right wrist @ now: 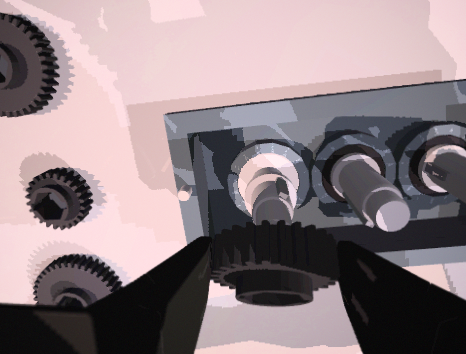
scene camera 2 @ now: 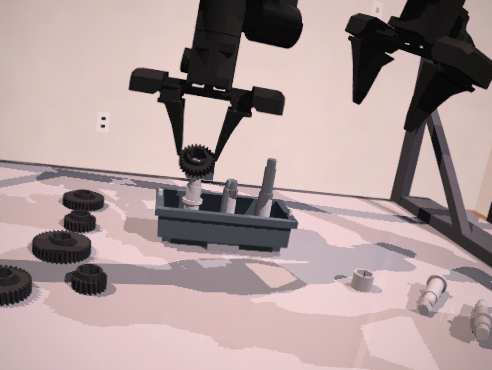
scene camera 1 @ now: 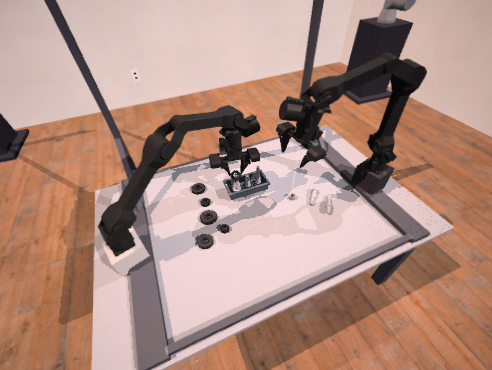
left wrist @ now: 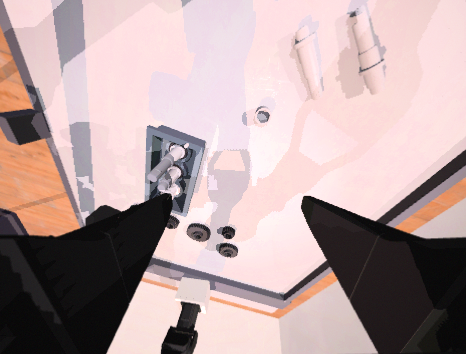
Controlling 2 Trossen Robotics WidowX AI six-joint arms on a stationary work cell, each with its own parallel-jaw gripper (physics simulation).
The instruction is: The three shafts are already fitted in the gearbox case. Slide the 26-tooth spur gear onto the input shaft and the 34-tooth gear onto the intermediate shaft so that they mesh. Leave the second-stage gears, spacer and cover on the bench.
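Frame: origin at the left arm's base, x back, y left, z down, level; metres.
Seen in the pictures: left gripper, fingertip midpoint: point(scene camera 2: 379, 116) point(scene camera 1: 291, 159) point(left wrist: 238, 200); right gripper, fingertip midpoint: point(right wrist: 273, 251) point(scene camera 2: 197, 158) point(scene camera 1: 235, 174); left arm's base at its link origin: point(scene camera 1: 375, 167); right arm's base at its link origin: point(scene camera 1: 122, 244) point(left wrist: 191, 306).
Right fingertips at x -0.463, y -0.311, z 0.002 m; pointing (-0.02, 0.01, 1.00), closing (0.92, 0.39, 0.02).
Observation:
Pixels of each thing's top centre, then the offset from my right fingertips to it. "spot": a spot on its surface instead.
- grey-blue gearbox case at its top centre: point(right wrist: 360, 195) point(scene camera 2: 225, 197) point(left wrist: 167, 182) point(scene camera 1: 246, 180) dx +0.041, dy +0.013, dz +0.047 m
- left-end shaft at a spot on its surface: point(right wrist: 270, 185) point(scene camera 2: 193, 191) spot: dx +0.004, dy -0.007, dz +0.046 m
- middle shaft at a spot on its surface: point(right wrist: 370, 190) point(scene camera 2: 226, 186) spot: dx +0.044, dy +0.006, dz +0.034 m
- tall shaft at a spot on its surface: point(scene camera 2: 268, 180) spot: dx +0.089, dy +0.034, dz +0.016 m
- small black spur gear at its top centre: point(right wrist: 276, 303) point(scene camera 2: 198, 145) dx -0.003, dy +0.007, dz -0.017 m
- pale ring-shaped spacer at its top centre: point(scene camera 2: 364, 273) point(left wrist: 263, 116) dx +0.164, dy +0.168, dz +0.087 m
The grey-blue gearbox case point(scene camera 1: 247, 191) point(scene camera 2: 222, 231) point(right wrist: 215, 117) holds three upright shafts: a left-end shaft point(scene camera 2: 193, 190) point(right wrist: 270, 185), a middle shaft point(scene camera 2: 229, 195) point(right wrist: 370, 190) and a tall shaft point(scene camera 2: 268, 180). My right gripper point(scene camera 1: 239, 173) point(scene camera 2: 198, 156) point(right wrist: 273, 251) is shut on a small black spur gear point(scene camera 2: 186, 161) point(right wrist: 275, 255), tilted, at the tip of the left-end shaft; whether they touch is hidden. My left gripper point(scene camera 1: 293, 158) point(scene camera 2: 382, 116) point(left wrist: 238, 200) is open and empty, high at the picture's right of the case. Larger gears point(scene camera 2: 61, 247) point(scene camera 2: 83, 200) lie on the bench; teeth cannot be counted.
More black gears point(scene camera 2: 80, 221) point(scene camera 2: 89, 280) point(scene camera 2: 10, 287) lie left of the case in scene camera 2. A pale ring-shaped spacer point(scene camera 2: 362, 280) point(left wrist: 262, 116) and two pale stepped parts point(left wrist: 310, 62) point(left wrist: 369, 52) lie at the right. The cover cannot be made out.

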